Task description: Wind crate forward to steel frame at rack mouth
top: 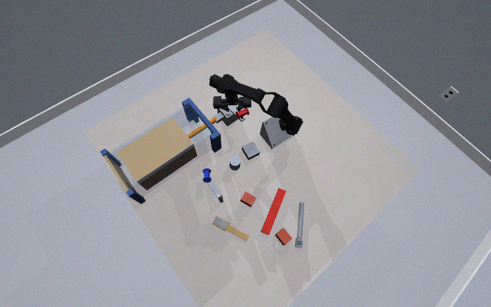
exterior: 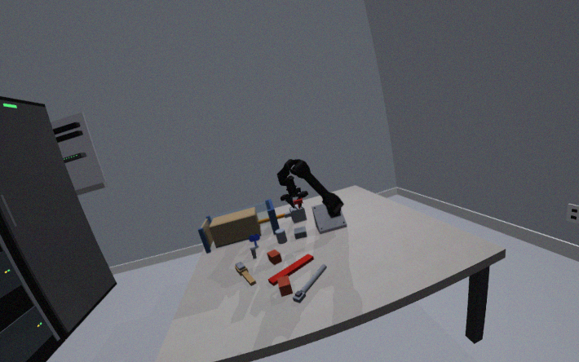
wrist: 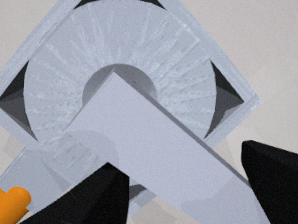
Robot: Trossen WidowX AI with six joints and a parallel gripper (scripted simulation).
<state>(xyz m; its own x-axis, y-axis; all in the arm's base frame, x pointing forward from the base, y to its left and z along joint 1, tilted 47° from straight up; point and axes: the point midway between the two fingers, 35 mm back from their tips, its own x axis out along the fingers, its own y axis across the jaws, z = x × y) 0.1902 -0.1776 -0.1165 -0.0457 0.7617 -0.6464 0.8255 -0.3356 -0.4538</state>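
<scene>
Right now the red-knobbed handle is 3 cm to the left of my gripper tip and 2 cm above it. From my gripper tip the other things lie so: red knob (7 cm to the left, 5 cm above, 1 cm behind); blue frame (17 cm ahead, 2 cm to the right, 1 cm above); grey winch (6 cm below, 4 cm to the right, 1 cm behind).
</scene>
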